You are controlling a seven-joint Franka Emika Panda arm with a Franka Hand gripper.
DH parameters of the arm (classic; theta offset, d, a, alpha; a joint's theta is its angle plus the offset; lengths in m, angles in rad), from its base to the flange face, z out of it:
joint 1: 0 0.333 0 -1.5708
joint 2: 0 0 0 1.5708
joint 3: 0 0.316 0.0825 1.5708
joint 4: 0 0 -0.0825 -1.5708
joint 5: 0 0.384 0 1.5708
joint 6: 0 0 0.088 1.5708
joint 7: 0 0.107 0 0
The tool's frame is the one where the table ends.
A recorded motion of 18 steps. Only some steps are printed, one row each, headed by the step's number.
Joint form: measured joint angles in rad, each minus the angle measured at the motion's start. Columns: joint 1, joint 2, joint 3, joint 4, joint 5, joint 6, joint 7.
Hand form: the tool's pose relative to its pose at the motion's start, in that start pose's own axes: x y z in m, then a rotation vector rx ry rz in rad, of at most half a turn. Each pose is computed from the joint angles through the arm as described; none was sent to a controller.
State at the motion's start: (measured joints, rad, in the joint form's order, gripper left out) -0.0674 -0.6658 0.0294 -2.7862 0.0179 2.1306 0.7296
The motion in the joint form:
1: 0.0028 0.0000 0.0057 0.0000 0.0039 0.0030 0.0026
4: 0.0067 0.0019 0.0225 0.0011 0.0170 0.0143 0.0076
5: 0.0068 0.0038 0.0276 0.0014 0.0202 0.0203 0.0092
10: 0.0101 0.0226 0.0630 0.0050 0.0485 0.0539 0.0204
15: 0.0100 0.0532 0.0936 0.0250 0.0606 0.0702 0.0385
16: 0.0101 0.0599 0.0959 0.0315 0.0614 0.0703 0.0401
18: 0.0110 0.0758 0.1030 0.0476 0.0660 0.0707 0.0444
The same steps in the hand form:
1: -0.0017 -0.0023 -0.0002 0.0019 0.0023 -0.0026
4: -0.0052 -0.0083 -0.0010 0.0096 0.0093 -0.0079
5: -0.0058 -0.0101 -0.0010 0.0123 0.0127 -0.0088
10: -0.0110 -0.0231 0.0011 0.0271 0.0231 -0.0141
15: -0.0128 -0.0363 0.0015 0.0272 0.0299 -0.0155
16: -0.0122 -0.0384 0.0009 0.0271 0.0297 -0.0159
18: -0.0112 -0.0443 -0.0008 0.0287 0.0286 -0.0170

